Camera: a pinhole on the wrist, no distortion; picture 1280 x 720 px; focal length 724.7 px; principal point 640.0 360.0 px. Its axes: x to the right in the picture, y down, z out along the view. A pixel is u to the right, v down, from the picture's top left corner.
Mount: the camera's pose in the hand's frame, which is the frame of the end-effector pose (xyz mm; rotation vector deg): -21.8 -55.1 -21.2 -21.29 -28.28 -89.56
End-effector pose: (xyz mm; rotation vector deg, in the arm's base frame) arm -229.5 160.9 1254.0 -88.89 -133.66 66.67
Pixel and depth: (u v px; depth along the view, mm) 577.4 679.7 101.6
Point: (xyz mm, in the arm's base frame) -264.4 141.4 1200.6
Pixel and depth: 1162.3 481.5 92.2
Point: -313.4 86.3 1234.7
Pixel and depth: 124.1 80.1 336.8
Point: 27.5 20.6 1001.9
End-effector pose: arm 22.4 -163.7 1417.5 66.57 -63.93 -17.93
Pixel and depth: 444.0 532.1 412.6
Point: -264.4 -253.7 1653.5
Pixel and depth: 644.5 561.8 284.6
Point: -176.8 -282.0 1508.1
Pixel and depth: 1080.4 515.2 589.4
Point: -495.0 -603.5 1375.6
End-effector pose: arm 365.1 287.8 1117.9 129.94 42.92 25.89
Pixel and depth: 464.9 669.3 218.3
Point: 524.1 191.3 1096.1
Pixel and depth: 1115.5 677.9 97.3
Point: 400.5 279.8 1008.5
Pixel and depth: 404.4 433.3 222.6
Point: 471.8 142.2 1111.7
